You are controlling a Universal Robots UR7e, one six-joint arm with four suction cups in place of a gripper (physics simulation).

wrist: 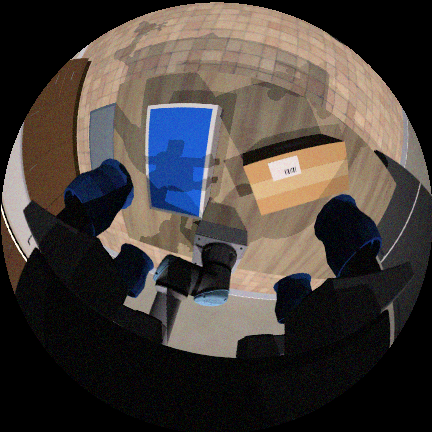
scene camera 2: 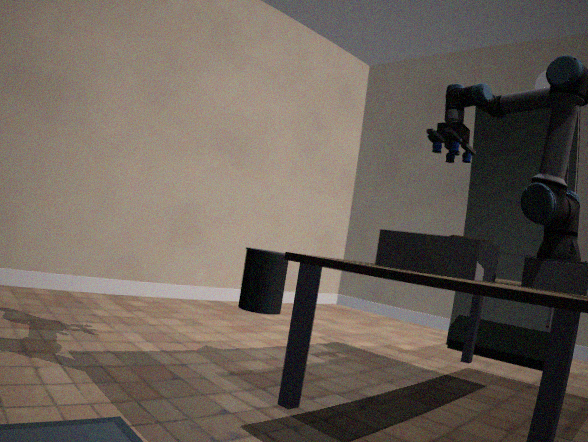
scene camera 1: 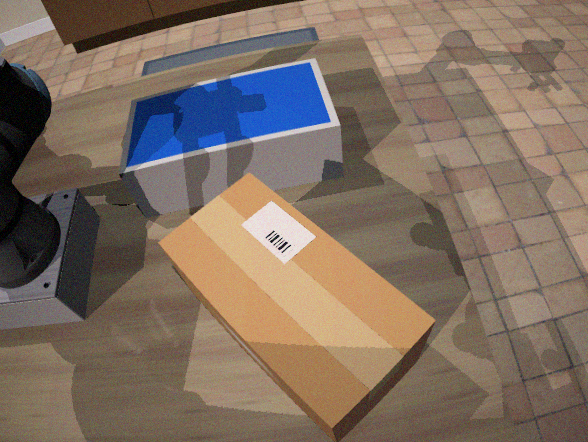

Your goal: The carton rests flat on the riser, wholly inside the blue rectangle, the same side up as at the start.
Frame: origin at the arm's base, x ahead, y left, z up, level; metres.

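Seen in the pictures: end effector, tool point: [wrist: 217, 248] [scene camera 2: 452, 156]; arm's base, origin of the base link: [wrist: 218, 254] [scene camera 2: 558, 262] [scene camera 1: 23, 248].
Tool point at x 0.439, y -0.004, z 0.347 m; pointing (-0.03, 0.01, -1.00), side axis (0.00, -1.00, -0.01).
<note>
Pixels of each thing's top centre, then the offset from my tool point to it.
- orange-brown carton, middle of its top: [scene camera 1: 283, 280] [wrist: 306, 176] dx -0.023, dy -0.192, dz -0.292 m
- white-grey riser, middle of its top: [scene camera 1: 222, 109] [wrist: 173, 163] [scene camera 2: 440, 237] dx -0.060, dy +0.168, dz -0.321 m
- blue rectangle, middle of its top: [scene camera 1: 222, 109] [wrist: 173, 163] dx -0.060, dy +0.168, dz -0.321 m
The orange-brown carton [scene camera 1: 295, 300] [wrist: 302, 175] rests flat on the table, askew to the riser, with its pale tape strip and white barcode label facing up. The white-grey riser [scene camera 1: 280, 165] [scene camera 2: 425, 255] [wrist: 212, 135] stands beside it, apart in the wrist view. The blue rectangle [scene camera 1: 290, 100] [wrist: 180, 125] on its top holds no object and has arm shadows across it. My gripper [scene camera 2: 452, 150] [wrist: 218, 250], four blue suction cups facing down, is open and empty, high above the table. The carton cannot be made out in scene camera 2.
The robot base [scene camera 1: 77, 270] [wrist: 220, 232] stands on the table [scene camera 2: 410, 275] near the riser and carton. A blue-grey flat panel [scene camera 1: 230, 50] [wrist: 102, 135] lies past the riser. A brown cabinet [scene camera 1: 165, 17] [wrist: 50, 130] stands farther off. A dark bin [scene camera 2: 262, 280] stands beyond the table.
</note>
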